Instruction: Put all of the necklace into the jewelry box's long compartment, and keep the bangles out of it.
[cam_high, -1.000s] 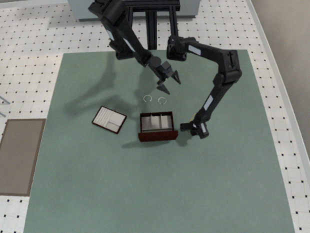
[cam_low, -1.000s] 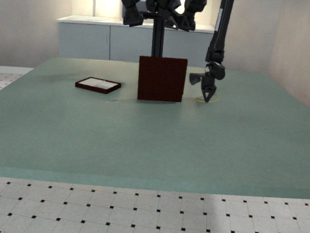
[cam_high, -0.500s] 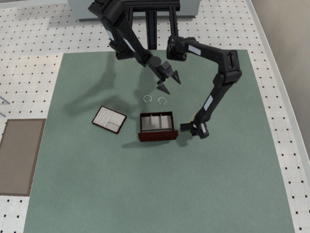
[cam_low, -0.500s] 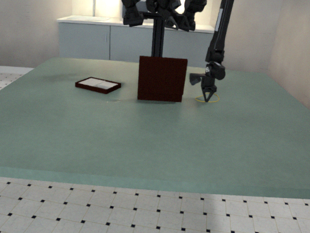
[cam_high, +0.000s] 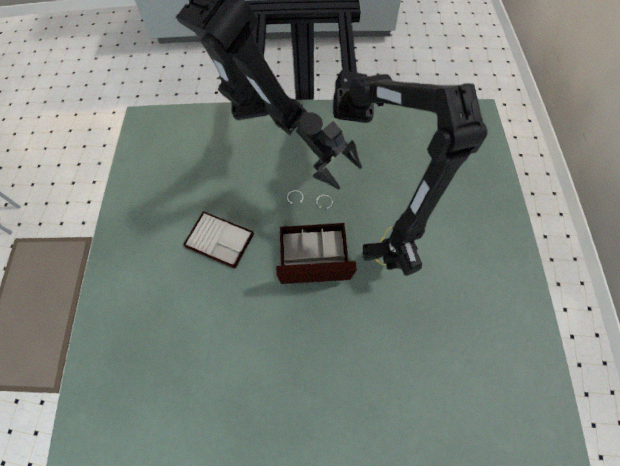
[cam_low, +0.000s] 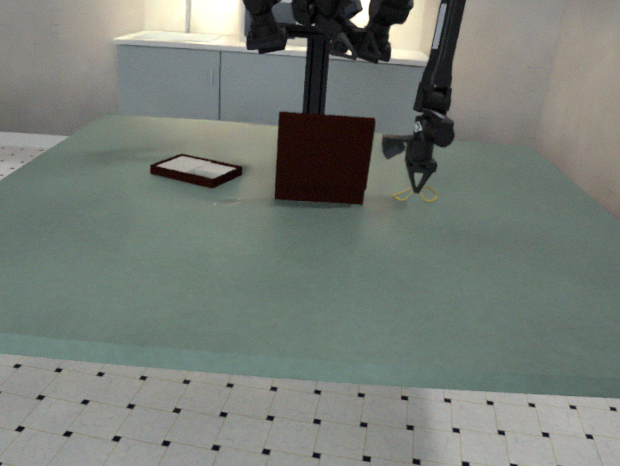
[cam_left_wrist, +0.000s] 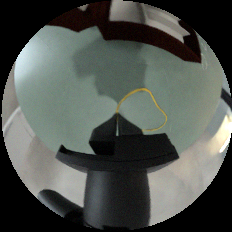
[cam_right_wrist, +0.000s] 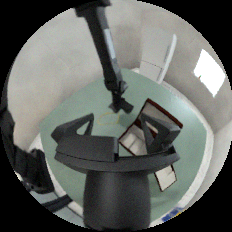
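Note:
My left hand is 260 mm to the left of the jewelry box, 70 mm below it and 20 mm past it. Also, from my left hand: bangle (260 mm behind, 240 mm to the right, 40 mm below); shallow tray (620 mm to the right, 70 mm behind, 40 mm below).

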